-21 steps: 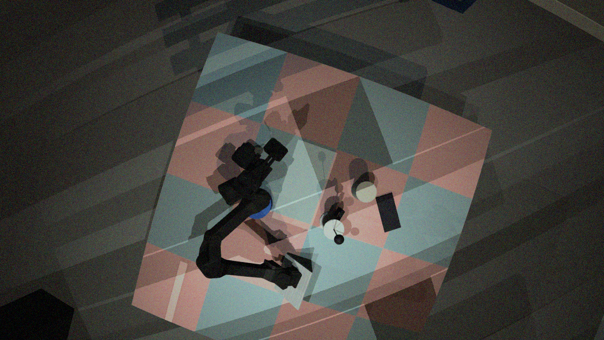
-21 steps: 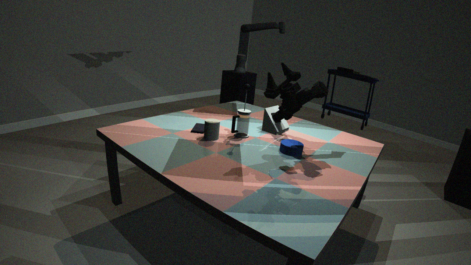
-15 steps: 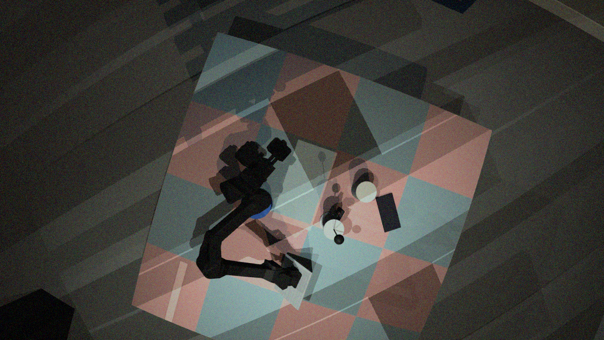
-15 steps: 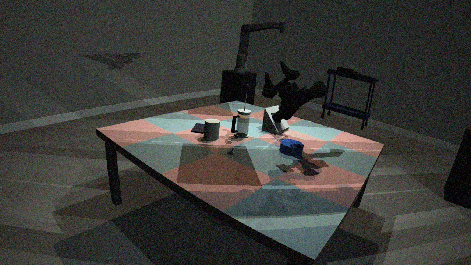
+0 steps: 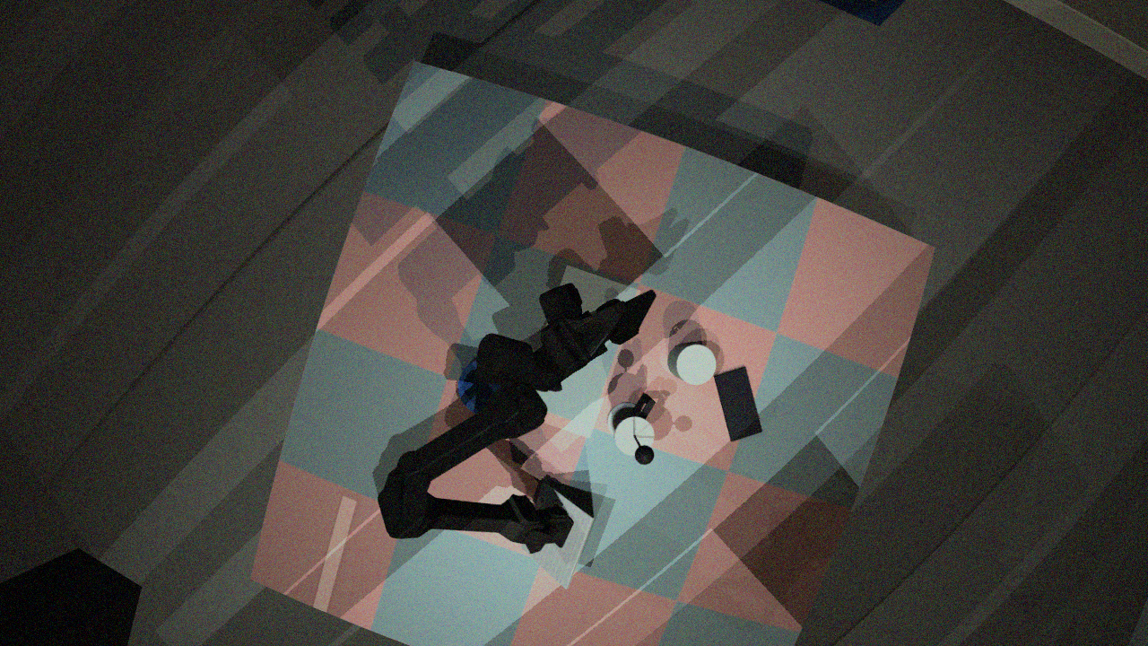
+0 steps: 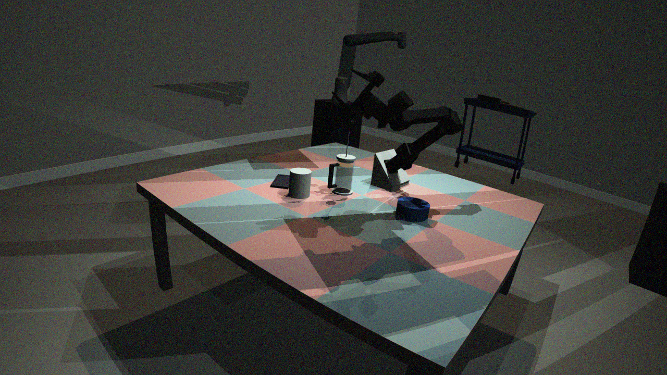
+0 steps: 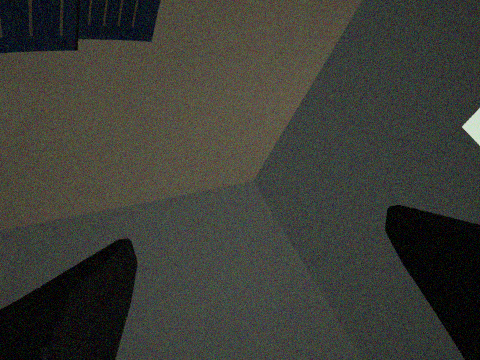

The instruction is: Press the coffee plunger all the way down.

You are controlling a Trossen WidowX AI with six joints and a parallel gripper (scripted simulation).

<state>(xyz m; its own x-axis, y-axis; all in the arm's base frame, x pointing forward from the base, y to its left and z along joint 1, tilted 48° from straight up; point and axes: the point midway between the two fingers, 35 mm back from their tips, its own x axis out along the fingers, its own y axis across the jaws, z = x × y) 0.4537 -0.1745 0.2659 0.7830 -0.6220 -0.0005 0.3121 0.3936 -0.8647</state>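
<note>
Right now the glass coffee press is 31 cm below my gripper tip, 20 cm behind it and 12 cm to the right of it. From my gripper tip the other things lie so: blue round tin: 42 cm below, 25 cm behind, 18 cm to the left; then flat dark slab: 44 cm below, 34 cm to the right, 8 cm behind.
</note>
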